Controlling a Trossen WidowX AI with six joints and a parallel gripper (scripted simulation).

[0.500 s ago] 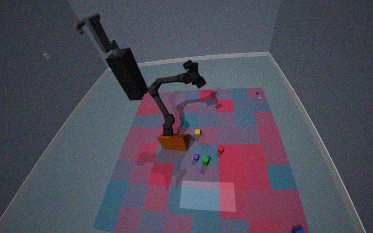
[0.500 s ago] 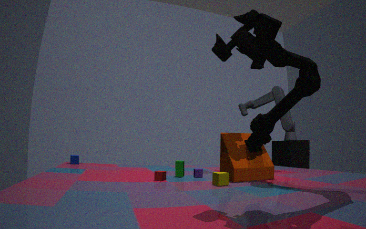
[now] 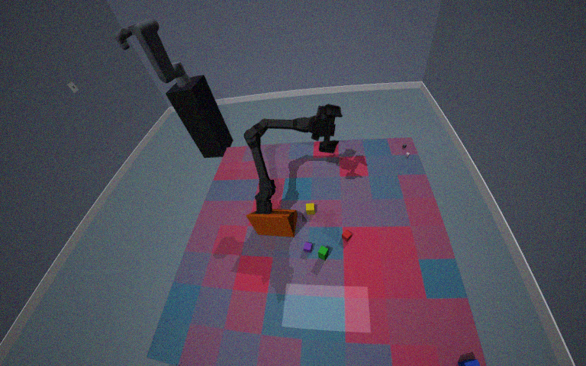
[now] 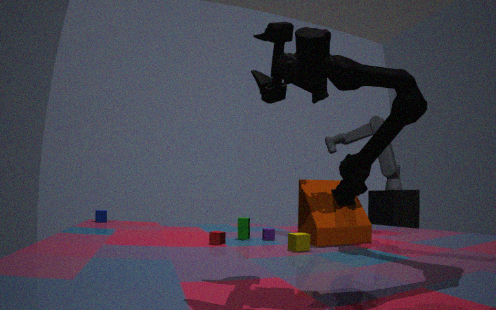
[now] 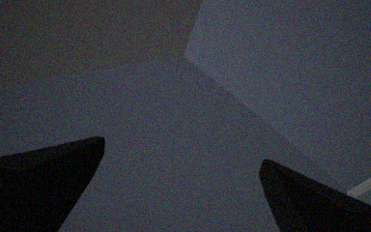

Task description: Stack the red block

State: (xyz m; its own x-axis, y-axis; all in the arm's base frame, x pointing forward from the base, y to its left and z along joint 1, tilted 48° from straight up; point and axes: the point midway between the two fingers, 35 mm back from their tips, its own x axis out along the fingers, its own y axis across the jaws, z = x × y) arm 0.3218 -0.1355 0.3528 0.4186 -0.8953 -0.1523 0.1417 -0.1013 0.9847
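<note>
Now: gripper tip 30 mm short of the red block, 200 mm to the left of it and 460 mm above it. From my gripper tip the other things lie so: purple cube: 150 mm behind, 260 mm to the right, 460 mm below; then blue cube: 440 mm ahead, 700 mm to the right, 450 mm below; then yellow cube: 150 mm behind, 50 mm to the right, 460 mm below.
</note>
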